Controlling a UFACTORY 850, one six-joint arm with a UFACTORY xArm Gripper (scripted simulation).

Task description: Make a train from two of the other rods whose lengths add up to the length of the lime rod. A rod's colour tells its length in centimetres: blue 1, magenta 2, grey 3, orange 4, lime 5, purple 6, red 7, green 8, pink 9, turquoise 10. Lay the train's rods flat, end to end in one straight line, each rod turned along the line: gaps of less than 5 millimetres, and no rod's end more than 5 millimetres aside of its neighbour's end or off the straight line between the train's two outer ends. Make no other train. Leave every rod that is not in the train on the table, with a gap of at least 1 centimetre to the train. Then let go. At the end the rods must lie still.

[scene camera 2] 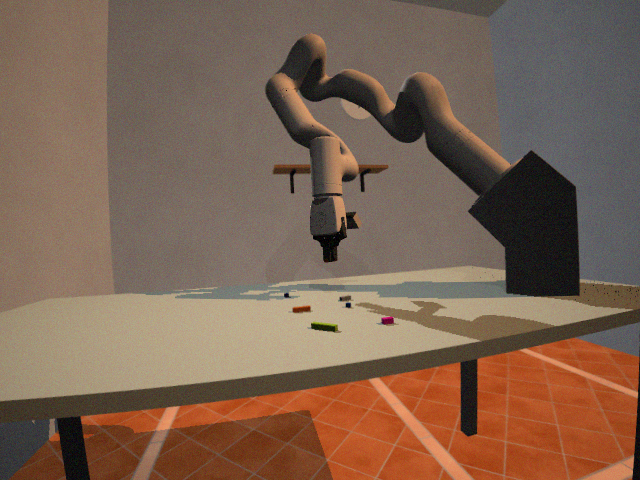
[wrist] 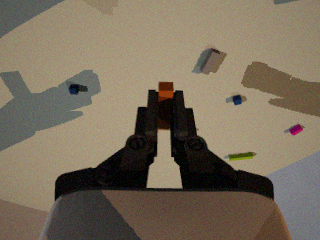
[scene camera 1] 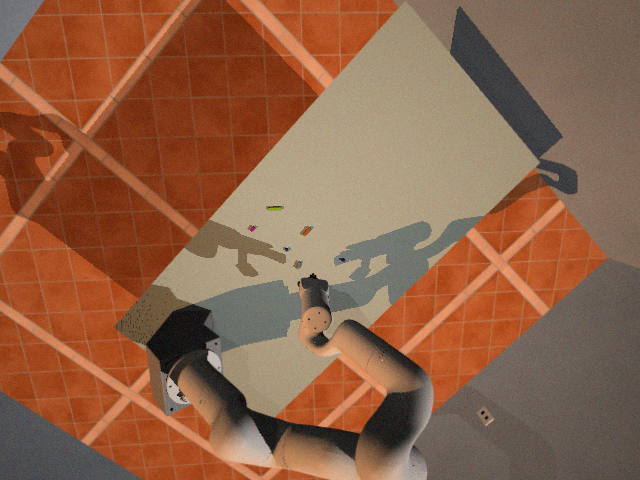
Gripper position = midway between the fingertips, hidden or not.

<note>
In view: my gripper (scene camera 2: 330, 261).
My gripper shows as well in the wrist view (wrist: 164, 104).
</note>
